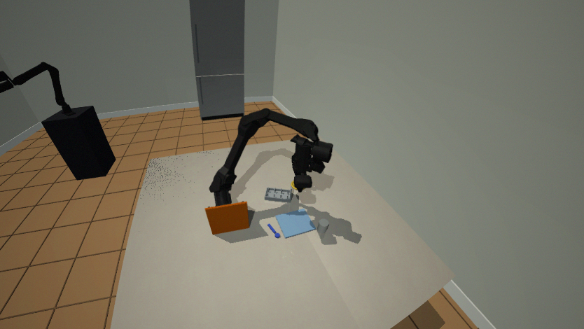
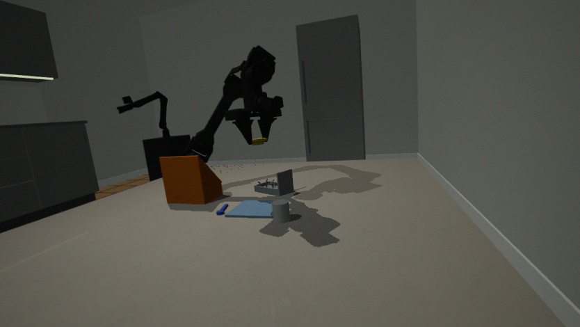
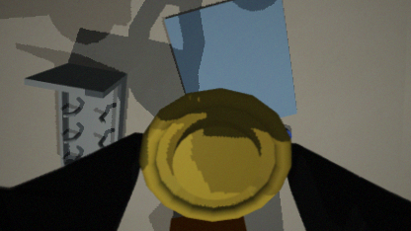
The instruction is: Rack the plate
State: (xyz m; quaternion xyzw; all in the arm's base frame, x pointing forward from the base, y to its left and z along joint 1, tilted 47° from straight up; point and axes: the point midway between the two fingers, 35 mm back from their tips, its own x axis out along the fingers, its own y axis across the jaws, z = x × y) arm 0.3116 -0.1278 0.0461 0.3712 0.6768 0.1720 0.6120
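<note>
Right now the grey dish rack is 170 mm below my gripper tip, 150 mm to the left of it and 30 mm behind it. The rest, counted from my gripper tip: yellow plate (10 mm above); then blue mat (190 mm below, 30 mm to the right, 10 mm behind); then white cup (170 mm below, 110 mm to the right, 90 mm ahead).
</note>
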